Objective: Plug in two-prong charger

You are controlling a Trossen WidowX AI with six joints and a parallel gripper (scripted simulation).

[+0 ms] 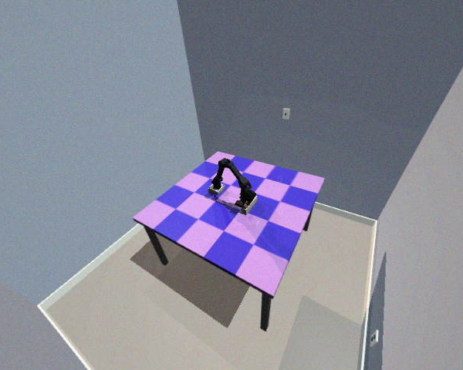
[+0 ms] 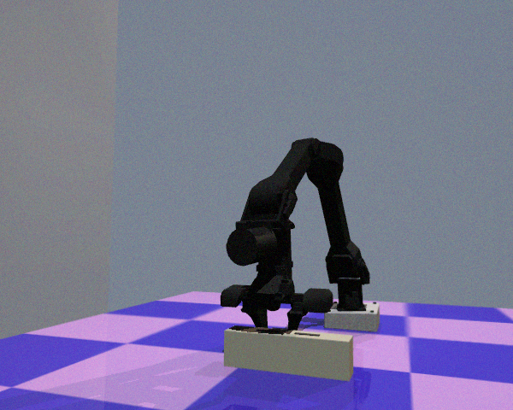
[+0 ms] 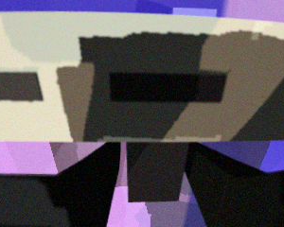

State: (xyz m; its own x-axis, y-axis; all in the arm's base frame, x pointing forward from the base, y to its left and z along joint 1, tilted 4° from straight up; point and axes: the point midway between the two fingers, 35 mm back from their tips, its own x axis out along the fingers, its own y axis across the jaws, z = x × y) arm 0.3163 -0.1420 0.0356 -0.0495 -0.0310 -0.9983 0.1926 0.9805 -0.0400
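The black two-prong charger lies 2 cm ahead of my gripper tip and 1 cm above it.
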